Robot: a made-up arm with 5 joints.
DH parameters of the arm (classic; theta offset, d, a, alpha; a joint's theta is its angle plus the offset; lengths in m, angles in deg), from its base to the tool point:
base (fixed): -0.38 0 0.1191 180
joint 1: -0.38 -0.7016 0.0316 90
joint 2: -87.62 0 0.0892 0
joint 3: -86.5 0 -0.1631 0
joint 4: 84.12 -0.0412 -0.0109 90
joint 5: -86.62 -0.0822 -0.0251 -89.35
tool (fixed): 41.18 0.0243 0 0
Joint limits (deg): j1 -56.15..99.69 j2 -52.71..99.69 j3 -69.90..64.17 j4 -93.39..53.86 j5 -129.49..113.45
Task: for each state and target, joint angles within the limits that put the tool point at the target. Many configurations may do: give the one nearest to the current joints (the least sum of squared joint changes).
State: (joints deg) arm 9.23 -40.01 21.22 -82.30 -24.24
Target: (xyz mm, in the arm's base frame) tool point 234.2 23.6 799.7
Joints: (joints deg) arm -23.56 -48.40 59.49 -93.39 -19.15
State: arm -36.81 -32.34 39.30 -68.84 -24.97
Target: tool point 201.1 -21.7 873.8
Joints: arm -8.89 -52.71 32.02 -83.75 -36.30
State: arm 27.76 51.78 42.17 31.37 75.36
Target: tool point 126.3 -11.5 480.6
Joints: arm 17.27 89.13 15.59 9.18 59.29
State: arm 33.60 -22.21 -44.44 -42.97 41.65
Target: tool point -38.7 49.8 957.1
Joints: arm 19.98 -49.25 -68.70 -39.95 45.02
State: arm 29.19 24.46 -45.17 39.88 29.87
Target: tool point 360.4 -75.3 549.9
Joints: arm 15.60 63.11 -27.22 38.31 29.98
